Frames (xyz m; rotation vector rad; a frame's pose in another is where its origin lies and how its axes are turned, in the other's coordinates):
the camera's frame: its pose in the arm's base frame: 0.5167 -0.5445 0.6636 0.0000 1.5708 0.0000
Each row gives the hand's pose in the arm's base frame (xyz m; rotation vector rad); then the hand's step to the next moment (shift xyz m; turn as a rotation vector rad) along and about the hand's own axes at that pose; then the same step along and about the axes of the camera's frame.
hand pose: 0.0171 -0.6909 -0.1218 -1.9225 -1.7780 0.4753
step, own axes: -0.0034 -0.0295 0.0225 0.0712 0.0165 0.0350
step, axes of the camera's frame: 0.0023 0.0004 -0.0372 0.0335 0.0738 0.0013
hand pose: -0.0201 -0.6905 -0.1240 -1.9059 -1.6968 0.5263
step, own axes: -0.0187 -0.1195 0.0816 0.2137 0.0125 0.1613
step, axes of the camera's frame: -0.0088 0.0005 -0.1456 0.1218 0.2313 -0.0593
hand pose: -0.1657 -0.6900 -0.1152 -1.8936 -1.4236 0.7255
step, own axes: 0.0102 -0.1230 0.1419 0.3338 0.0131 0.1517
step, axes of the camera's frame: -0.0044 0.0583 -0.1788 0.1217 0.3455 -0.0208
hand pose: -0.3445 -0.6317 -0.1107 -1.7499 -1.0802 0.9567
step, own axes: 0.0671 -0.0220 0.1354 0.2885 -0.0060 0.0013
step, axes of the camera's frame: 0.0385 0.1035 -0.1055 0.0438 0.2693 0.0939
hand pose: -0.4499 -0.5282 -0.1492 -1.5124 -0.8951 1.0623
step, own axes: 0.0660 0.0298 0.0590 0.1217 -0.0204 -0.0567
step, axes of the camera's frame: 0.0449 0.0747 -0.0336 -0.0032 0.0985 0.0934
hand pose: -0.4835 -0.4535 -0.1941 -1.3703 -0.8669 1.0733
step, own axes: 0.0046 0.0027 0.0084 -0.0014 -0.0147 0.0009
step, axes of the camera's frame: 0.0028 0.0068 -0.0067 -0.0148 0.0003 0.0000
